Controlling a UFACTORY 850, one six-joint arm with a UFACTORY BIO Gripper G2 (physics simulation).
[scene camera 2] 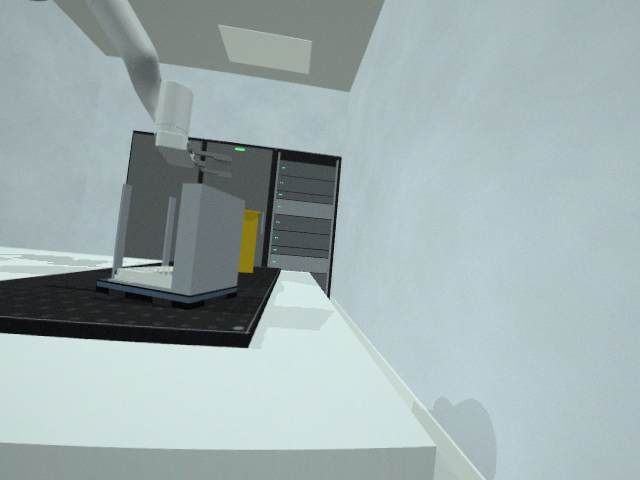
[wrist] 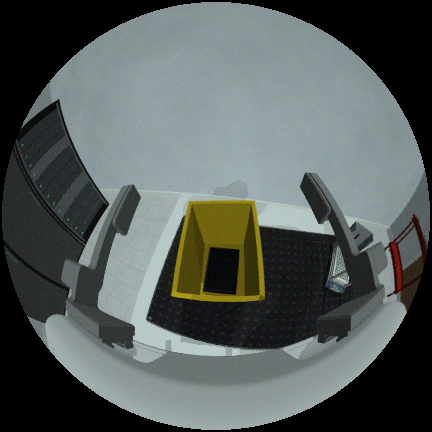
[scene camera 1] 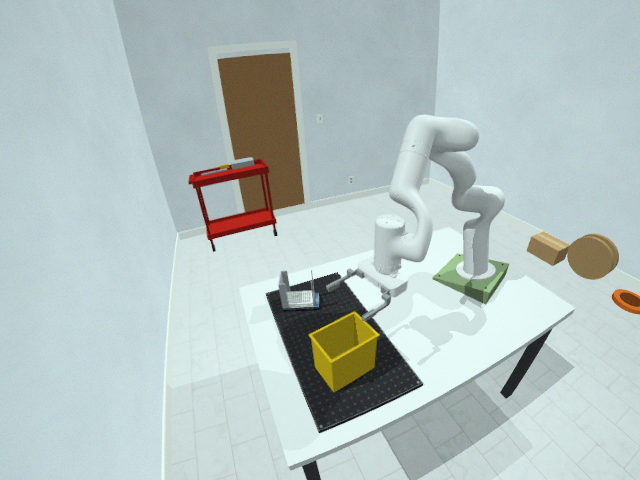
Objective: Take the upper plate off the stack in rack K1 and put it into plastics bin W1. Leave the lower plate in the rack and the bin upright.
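Note:
The yellow bin W1 stands upright on the black board. A black plate lies at its bottom in the wrist view; the bin walls hide it in the scene views. Rack K1, with a grey back panel, thin posts and a blue base, stands at the board's far end. A white plate lies in it. My gripper is open and empty, its fingers wide apart, above and beside the bin on the arm's side.
The black board lies on the white table. The arm stands on a green base. A red cart is beyond the table. Dark cabinets stand behind.

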